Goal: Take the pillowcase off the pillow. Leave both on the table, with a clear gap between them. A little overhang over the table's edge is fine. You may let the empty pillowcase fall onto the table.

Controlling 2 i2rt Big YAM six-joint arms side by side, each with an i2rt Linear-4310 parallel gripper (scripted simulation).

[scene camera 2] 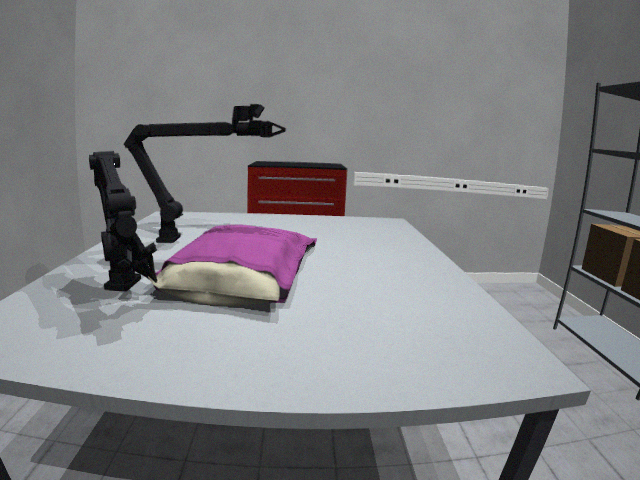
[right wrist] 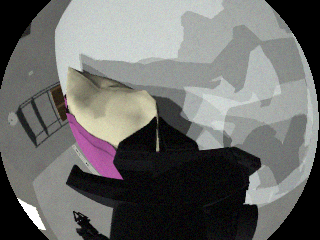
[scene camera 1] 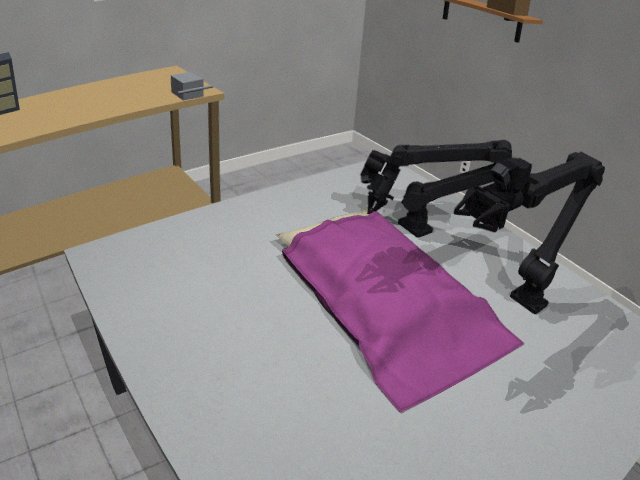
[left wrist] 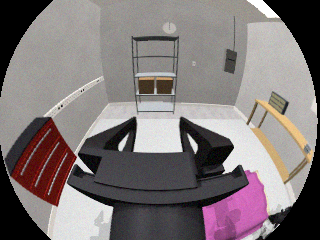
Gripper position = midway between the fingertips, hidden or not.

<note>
I see my left gripper (scene camera 1: 463,217), my right gripper (right wrist: 157,120), a magenta pillowcase (scene camera 1: 421,331) and a cream pillow (scene camera 2: 230,284).
The magenta pillowcase is seen too in scene camera 2 (scene camera 2: 278,251) and in the right wrist view (right wrist: 101,154). The cream pillow is seen too in the right wrist view (right wrist: 107,109). My left gripper shows as well in the left wrist view (left wrist: 158,120).
</note>
